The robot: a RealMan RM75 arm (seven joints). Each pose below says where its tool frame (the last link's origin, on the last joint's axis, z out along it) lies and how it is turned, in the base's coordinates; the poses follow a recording.
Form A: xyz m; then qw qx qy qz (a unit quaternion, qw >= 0).
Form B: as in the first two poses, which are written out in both.
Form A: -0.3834 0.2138 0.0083 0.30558 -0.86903 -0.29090 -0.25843
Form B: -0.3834 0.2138 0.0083 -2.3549 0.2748 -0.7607
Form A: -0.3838 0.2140 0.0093 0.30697 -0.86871 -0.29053 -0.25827
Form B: -0.3838 0.2140 0.0093 -2.3523 0.2738 -0.7601
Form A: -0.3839 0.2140 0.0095 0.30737 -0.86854 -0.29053 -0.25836
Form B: -0.3839 0.2140 0.0095 -2.3514 0.2736 -0.7603
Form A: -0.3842 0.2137 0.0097 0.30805 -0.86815 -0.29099 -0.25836
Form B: -0.3842 0.2137 0.0097 -2.3499 0.2727 -0.7614
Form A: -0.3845 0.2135 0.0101 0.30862 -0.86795 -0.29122 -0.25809
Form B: -0.3845 0.2135 0.0101 -2.3490 0.2716 -0.7617
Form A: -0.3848 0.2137 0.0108 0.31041 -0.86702 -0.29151 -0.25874
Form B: -0.3848 0.2137 0.0108 -2.3447 0.2710 -0.7634
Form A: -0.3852 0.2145 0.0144 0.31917 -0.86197 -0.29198 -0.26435
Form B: -0.3852 0.2145 0.0144 -2.3209 0.2727 -0.7725
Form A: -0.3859 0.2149 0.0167 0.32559 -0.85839 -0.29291 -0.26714
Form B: -0.3859 0.2149 0.0167 -2.3046 0.2712 -0.7789
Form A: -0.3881 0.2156 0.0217 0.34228 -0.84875 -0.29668 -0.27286
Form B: -0.3881 0.2156 0.0217 -2.2637 0.2631 -0.7966
